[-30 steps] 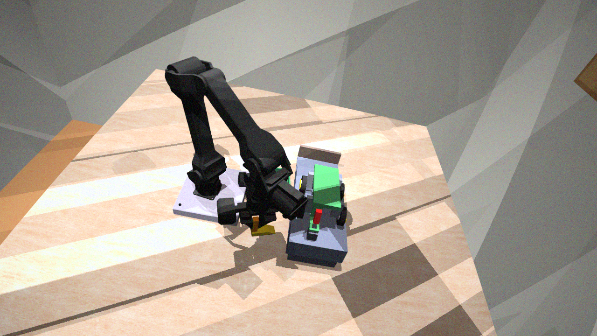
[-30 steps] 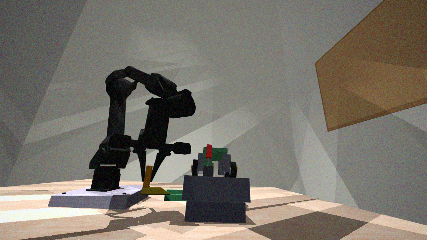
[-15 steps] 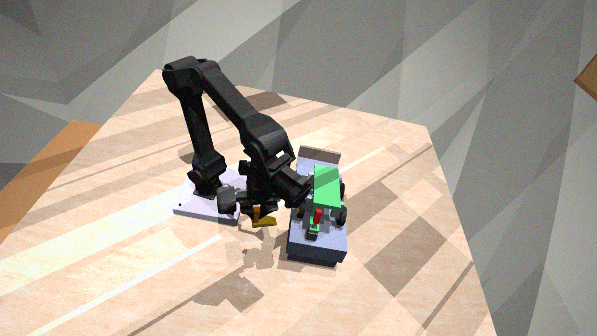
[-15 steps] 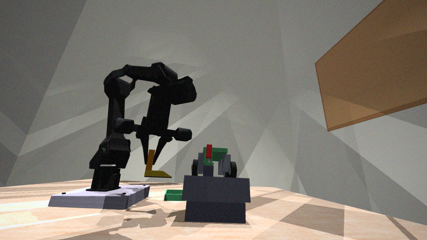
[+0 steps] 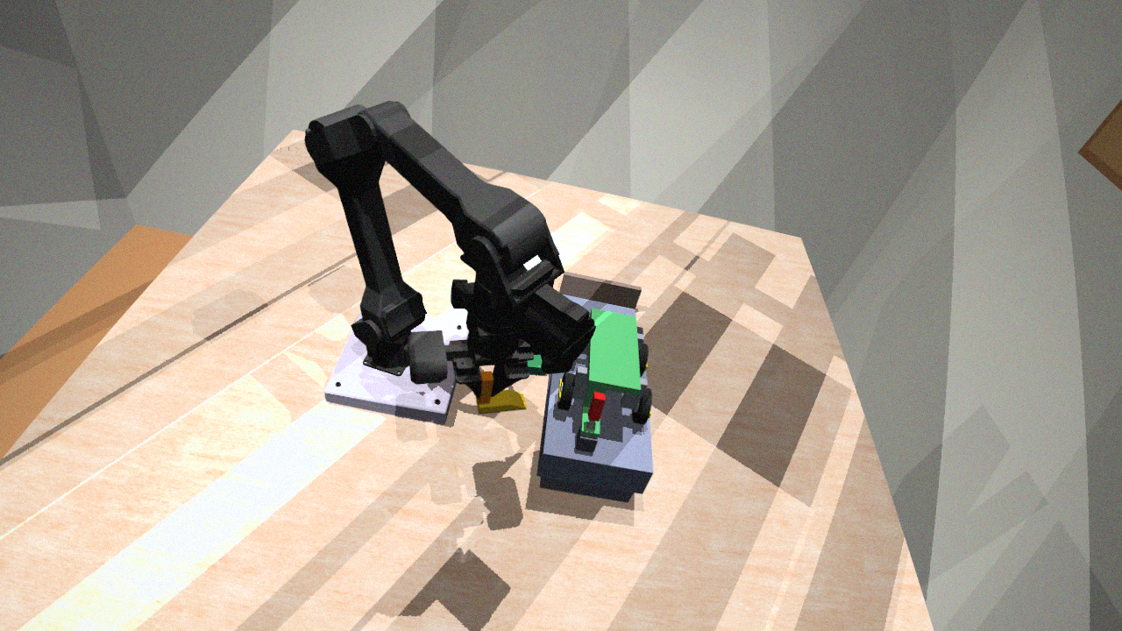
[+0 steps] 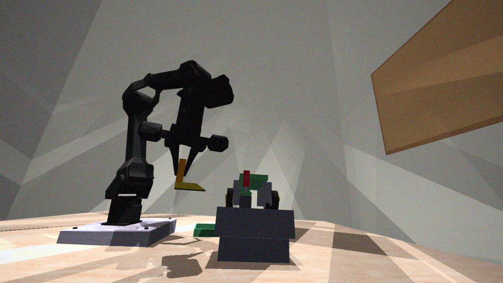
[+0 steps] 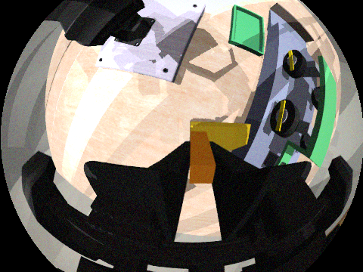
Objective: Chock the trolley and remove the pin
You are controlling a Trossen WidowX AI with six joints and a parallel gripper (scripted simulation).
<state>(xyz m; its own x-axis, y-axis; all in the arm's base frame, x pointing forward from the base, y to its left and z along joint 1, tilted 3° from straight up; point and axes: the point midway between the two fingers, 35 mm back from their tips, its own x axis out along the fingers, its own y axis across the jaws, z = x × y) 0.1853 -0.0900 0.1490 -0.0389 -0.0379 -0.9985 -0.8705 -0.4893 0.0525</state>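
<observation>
Now: the green tray 230 mm to the left of my gripper tip and 160 mm below it. The rest, counted from my gripper tip: yellow chock (20 mm ahead, 10 mm to the left, 10 mm below); then red-headed stop pin (140 mm ahead, 30 mm to the left, 20 mm below); then trolley (140 mm ahead, 140 mm to the left, 30 mm below).
</observation>
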